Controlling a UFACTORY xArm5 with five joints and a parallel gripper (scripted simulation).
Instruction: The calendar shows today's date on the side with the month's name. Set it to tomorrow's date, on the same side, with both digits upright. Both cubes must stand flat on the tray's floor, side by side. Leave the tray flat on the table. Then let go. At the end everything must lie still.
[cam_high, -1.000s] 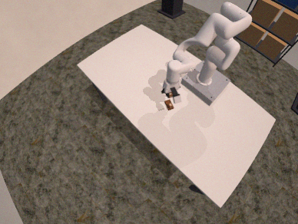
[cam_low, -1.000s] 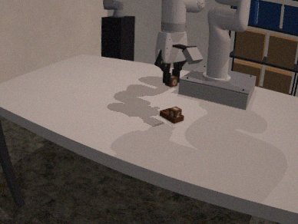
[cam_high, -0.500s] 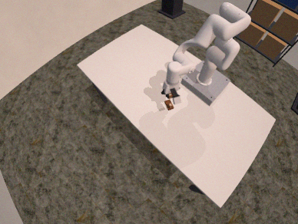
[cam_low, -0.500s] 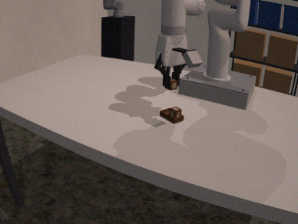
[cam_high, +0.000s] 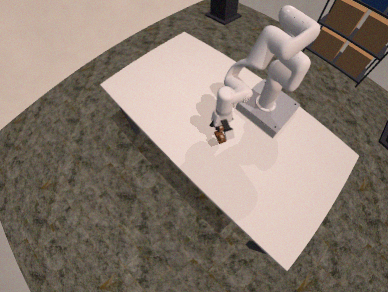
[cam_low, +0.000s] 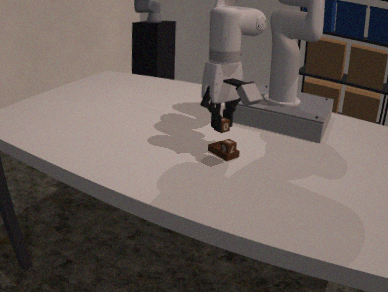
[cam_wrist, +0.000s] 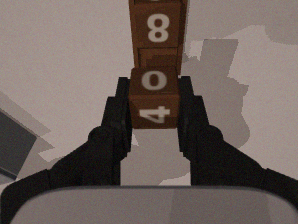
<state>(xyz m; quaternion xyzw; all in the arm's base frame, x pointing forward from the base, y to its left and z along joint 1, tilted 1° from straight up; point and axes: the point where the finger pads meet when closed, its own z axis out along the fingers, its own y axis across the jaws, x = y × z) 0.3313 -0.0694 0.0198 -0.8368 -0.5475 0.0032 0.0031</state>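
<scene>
Now: hand 80 mm above the tray, 10 mm to the right of it and 10 mm short of it. The rest, counted from my hand: brown wooden cube 10 mm below.
</scene>
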